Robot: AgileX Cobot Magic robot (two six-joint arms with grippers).
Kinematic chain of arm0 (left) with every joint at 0, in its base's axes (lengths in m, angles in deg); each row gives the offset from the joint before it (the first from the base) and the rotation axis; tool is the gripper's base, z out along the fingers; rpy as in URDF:
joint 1: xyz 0 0 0.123 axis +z
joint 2: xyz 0 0 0 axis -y
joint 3: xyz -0.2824 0 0.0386 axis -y
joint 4: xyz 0.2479 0 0.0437 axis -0.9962 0 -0.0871
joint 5: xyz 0 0 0 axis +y
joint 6: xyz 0.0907 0 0.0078 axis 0.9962 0 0.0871
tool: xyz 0 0 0 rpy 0 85 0
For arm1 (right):
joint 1: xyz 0 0 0.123 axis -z
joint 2: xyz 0 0 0 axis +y
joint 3: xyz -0.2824 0 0.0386 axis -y
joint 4: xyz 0.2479 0 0.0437 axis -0.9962 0 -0.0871
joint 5: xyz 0 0 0 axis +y
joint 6: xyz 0.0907 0 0.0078 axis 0.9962 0 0.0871
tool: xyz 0 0 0 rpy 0 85 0
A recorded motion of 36 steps. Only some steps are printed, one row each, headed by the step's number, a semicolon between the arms.
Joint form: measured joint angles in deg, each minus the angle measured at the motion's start. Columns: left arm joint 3, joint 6, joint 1, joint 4, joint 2, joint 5; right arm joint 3, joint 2, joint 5, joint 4, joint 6, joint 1.
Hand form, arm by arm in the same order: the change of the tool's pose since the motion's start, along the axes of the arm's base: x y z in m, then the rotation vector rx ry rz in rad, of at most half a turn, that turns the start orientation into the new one. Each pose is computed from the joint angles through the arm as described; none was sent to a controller.
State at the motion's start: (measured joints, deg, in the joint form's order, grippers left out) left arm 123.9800 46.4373 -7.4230 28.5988 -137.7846 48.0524; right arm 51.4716 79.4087 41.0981 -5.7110 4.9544 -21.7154
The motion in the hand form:
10: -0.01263 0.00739 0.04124 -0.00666 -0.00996 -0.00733; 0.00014 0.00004 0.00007 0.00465 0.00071 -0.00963
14: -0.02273 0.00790 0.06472 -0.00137 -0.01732 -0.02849; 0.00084 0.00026 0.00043 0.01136 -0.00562 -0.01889
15: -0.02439 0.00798 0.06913 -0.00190 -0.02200 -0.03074; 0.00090 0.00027 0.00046 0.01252 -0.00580 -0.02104
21: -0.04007 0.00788 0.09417 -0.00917 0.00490 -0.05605; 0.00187 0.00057 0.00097 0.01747 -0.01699 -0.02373
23: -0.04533 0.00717 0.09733 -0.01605 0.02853 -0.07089; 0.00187 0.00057 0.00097 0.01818 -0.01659 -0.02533
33: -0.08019 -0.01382 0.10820 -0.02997 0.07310 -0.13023; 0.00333 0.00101 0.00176 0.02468 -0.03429 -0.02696
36: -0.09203 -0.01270 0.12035 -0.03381 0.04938 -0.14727; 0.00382 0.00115 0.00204 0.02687 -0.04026 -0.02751
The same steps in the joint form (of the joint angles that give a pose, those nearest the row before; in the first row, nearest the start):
10: 0.00 -1.20 0.78 -0.60 4.84 4.30; 0.00 0.00 -0.10 0.00 0.60 0.00
14: 0.00 -1.32 0.78 -1.08 7.70 7.05; 0.00 0.00 -0.62 0.00 1.15 0.00
15: 0.00 -1.32 0.78 -1.08 8.22 7.33; 0.00 0.00 -0.66 0.00 1.28 0.00
21: 0.00 -2.41 0.78 -1.08 11.50 12.23; 0.00 0.00 -1.37 0.00 1.39 0.00
23: -0.52 -2.41 0.78 -0.52 12.29 14.01; 0.00 0.00 -1.37 0.00 1.49 0.00
33: -10.24 -1.88 -2.10 0.85 19.51 14.18; 0.00 0.00 -2.46 0.00 1.49 0.00
36: -12.80 -0.47 -2.10 1.64 22.60 13.90; 0.00 0.00 -2.82 0.00 1.49 0.00

